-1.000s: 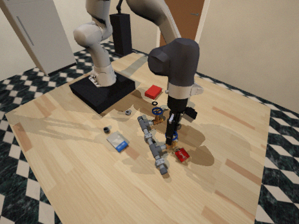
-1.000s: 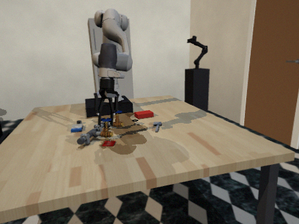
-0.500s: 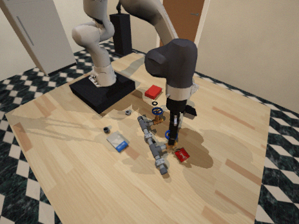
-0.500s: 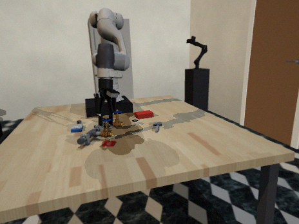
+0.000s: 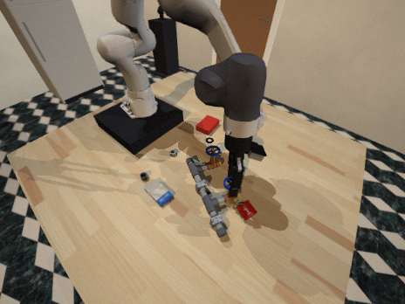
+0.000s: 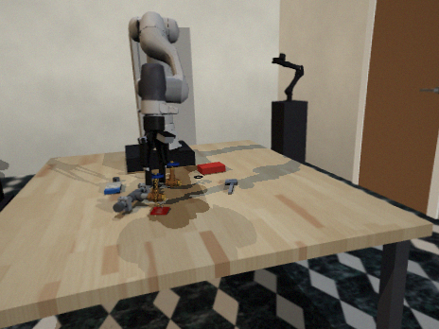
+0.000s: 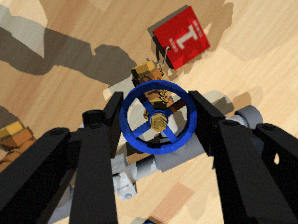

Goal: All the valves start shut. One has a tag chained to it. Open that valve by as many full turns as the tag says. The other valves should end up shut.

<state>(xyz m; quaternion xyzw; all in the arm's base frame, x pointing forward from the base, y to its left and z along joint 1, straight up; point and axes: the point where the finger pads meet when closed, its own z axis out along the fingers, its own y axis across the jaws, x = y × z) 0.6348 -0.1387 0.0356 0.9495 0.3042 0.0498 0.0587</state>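
My hand is 8 cm short of the red tag and 10 cm above it. Round my hand: red block (32 cm behind, 31 cm to the left, 9 cm below); grey tool (6 cm behind, 32 cm to the left, 10 cm below); blue card (23 cm behind, 15 cm to the right, 10 cm below).
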